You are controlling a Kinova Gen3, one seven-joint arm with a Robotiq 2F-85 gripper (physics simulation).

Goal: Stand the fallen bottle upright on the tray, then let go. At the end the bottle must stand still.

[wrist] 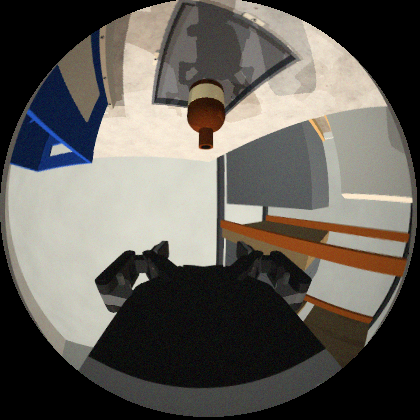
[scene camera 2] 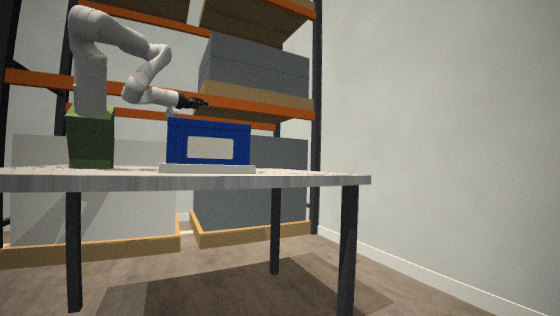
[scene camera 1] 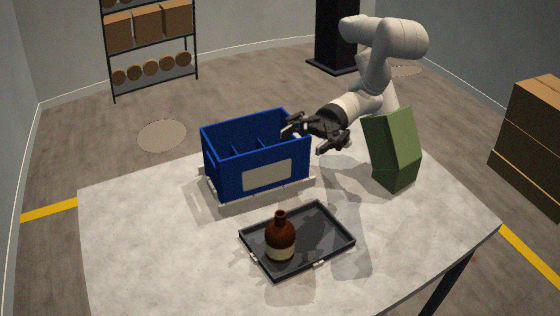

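A brown bottle with a cream label stands upright on the dark tray, near the tray's left corner in the first scene view. Its neck points up and its base rests on the tray floor. My gripper is open and empty. It is up beside the blue crate's right end, behind the bottle and well apart from it. The bottle and tray do not show in the second scene view.
A blue crate with dividers stands on a pale base behind the tray. A green block stands at the arm's foot, to the right of the crate in the first scene view.
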